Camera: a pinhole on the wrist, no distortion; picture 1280 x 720 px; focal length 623.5 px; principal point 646.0 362.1 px. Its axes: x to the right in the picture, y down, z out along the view. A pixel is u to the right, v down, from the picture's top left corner.
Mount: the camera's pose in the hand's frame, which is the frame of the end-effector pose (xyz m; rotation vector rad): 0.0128 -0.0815 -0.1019 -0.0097 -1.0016 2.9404
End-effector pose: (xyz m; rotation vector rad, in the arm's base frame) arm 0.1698 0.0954 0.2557 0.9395 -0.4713 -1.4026
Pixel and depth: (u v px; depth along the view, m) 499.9 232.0 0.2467
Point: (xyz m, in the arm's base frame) -0.0348 0.0148 0.1599
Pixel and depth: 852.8 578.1 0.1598
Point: 0.0332 0.1617 0.0888
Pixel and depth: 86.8 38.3 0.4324
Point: -0.1682 -0.3727 0.2333
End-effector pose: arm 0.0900 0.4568 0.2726 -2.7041 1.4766 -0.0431
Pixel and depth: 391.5 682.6 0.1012
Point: 0.2706 0.5123 0.3383
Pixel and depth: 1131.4 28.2 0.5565
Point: 0.0332 0.9227 -0.2363
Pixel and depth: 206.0 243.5 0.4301
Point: 0.5170 0.3627 0.0040
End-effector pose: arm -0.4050 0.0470 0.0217 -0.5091 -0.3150 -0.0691
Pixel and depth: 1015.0 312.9 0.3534
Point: -0.6893 -0.0929 0.2460
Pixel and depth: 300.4 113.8 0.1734
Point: -0.3434 -0.0325 0.1829
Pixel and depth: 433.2 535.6 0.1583
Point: -0.3751 -0.1414 0.1389
